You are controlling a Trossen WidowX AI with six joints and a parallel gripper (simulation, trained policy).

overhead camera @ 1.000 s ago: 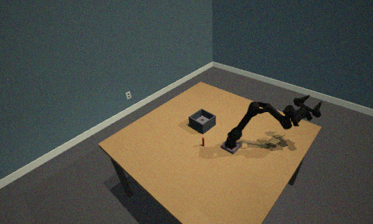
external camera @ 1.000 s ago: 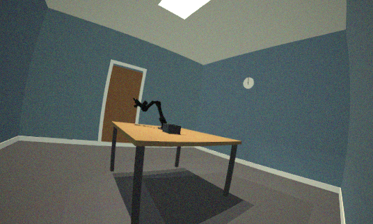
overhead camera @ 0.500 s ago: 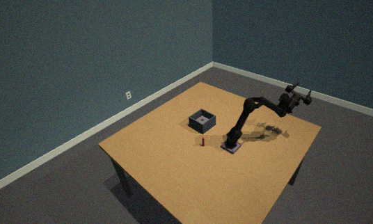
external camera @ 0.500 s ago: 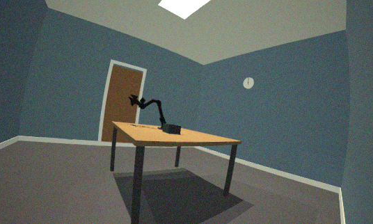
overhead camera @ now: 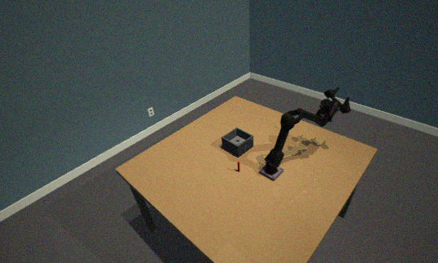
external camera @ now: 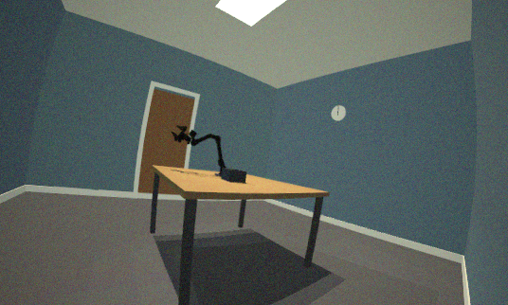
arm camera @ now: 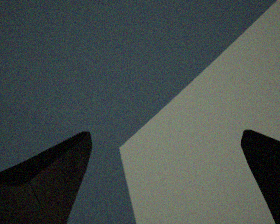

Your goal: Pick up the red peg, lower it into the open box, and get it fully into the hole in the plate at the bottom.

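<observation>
My gripper tip is 69 cm to the right of the red peg, 36 cm above it and 23 cm short of it. The rest, counted from my gripper tip: plate 54 cm to the left, 42 cm ahead, 36 cm below; grey box 54 cm to the left, 42 cm ahead, 38 cm below.
</observation>
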